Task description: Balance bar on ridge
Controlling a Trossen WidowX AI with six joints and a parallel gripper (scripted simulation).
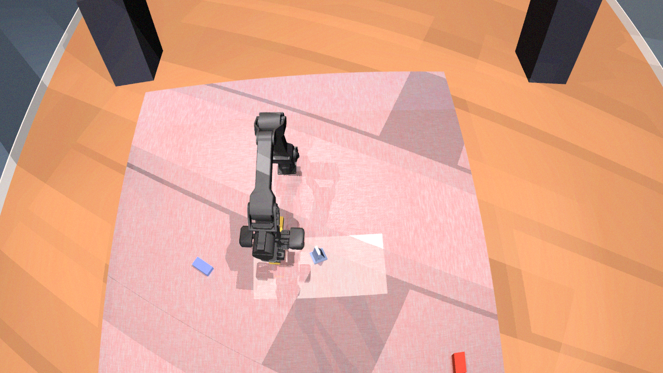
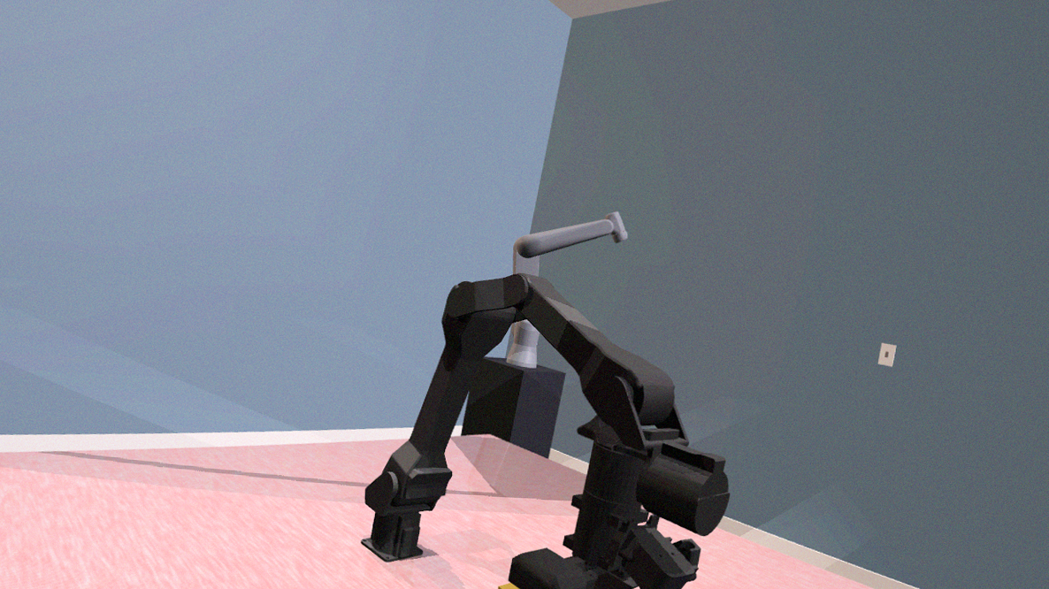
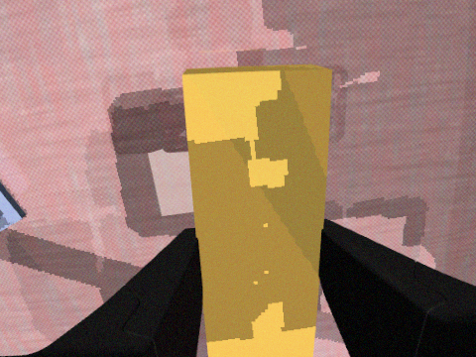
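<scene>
My gripper tip is 30 mm past the yellow bar. Also, from my gripper tip: ridge (130 mm to the left, 10 mm below); red block (530 mm to the left, 400 mm ahead, 40 mm below); light blue block (250 mm to the right, 50 mm below, 30 mm ahead).
</scene>
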